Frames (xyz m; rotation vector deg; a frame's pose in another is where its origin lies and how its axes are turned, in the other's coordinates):
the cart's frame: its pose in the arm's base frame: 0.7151 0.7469 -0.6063 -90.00 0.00 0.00
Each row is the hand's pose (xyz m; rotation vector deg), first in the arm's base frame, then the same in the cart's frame.
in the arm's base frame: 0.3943 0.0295 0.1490 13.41 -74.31 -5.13
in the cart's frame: -0.3208 -0.7553 -0.7174 88.74 -55.39 -63.60
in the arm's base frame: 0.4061 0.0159 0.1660 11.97 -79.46 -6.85
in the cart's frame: -0.3090 -0.7723 -0.7310 85.18 -57.81 -68.72
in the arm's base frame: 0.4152 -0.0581 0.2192 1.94 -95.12 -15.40
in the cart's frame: -0.2999 -0.8255 -0.8050 67.96 -61.46 -85.21
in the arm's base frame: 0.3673 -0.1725 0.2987 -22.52 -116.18 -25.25
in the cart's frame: -0.3478 -0.9050 -0.9194 32.91 -65.15 -101.33
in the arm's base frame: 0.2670 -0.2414 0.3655 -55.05 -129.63 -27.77
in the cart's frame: -0.4481 -0.9718 -0.9883 -5.09 -66.66 -103.00
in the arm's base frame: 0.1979 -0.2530 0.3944 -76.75 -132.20 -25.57
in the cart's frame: -0.5172 -1.0007 -0.9999 -26.21 -65.95 -97.59
